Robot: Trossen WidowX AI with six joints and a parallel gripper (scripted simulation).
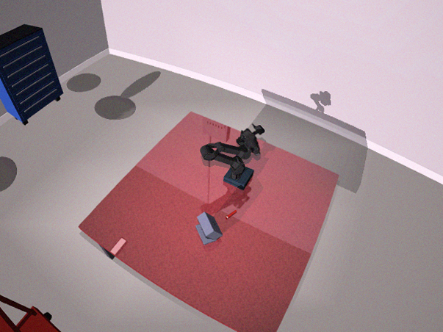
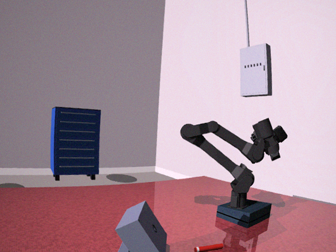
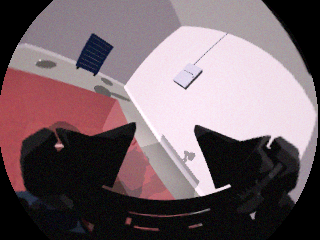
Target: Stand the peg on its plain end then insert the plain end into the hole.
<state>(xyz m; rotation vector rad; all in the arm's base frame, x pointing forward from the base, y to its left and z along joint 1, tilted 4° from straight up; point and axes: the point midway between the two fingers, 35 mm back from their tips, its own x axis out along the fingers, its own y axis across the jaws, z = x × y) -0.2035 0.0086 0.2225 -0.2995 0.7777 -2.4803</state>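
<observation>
My gripper tip is 510 mm short of the red peg, 90 mm to the right of it and 270 mm above it. The rest, counted from my gripper tip: sloped panel: 660 mm ahead, 30 mm to the left, 200 mm below.
</observation>
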